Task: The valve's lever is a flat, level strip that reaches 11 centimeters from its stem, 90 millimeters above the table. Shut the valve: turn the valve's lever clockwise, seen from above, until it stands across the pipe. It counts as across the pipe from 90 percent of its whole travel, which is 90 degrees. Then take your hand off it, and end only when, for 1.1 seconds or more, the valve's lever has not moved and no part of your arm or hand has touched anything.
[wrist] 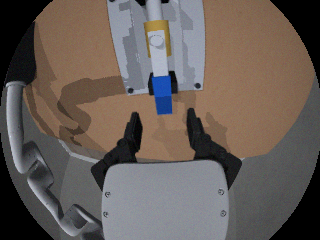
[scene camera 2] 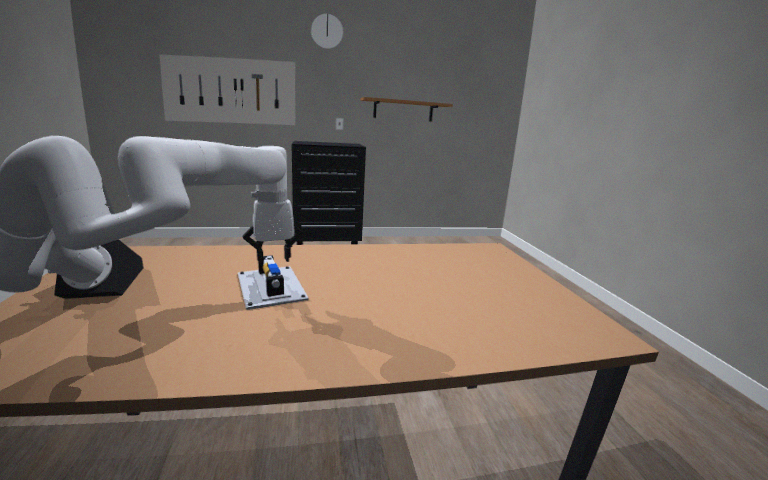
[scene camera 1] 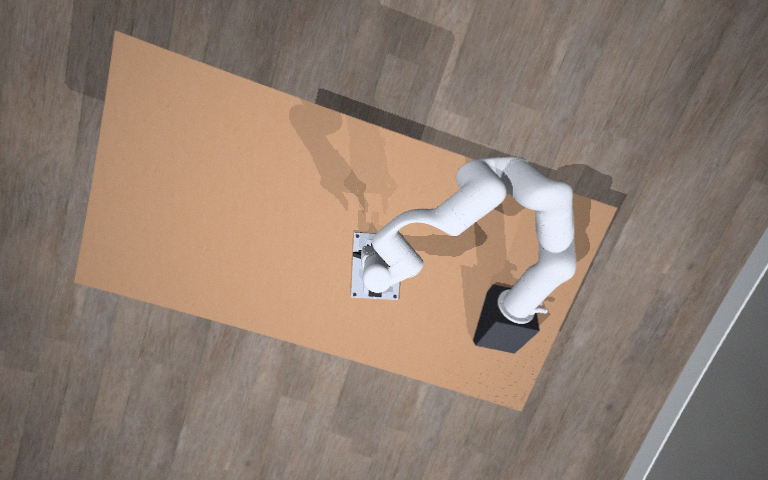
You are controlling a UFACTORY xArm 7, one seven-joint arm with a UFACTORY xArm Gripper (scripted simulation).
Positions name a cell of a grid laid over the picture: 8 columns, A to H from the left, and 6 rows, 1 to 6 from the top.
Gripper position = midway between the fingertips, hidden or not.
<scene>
I see my gripper (scene camera 2: C4) and a lever (wrist: E3).
My gripper is seen too in the wrist view (wrist: E3).
</scene>
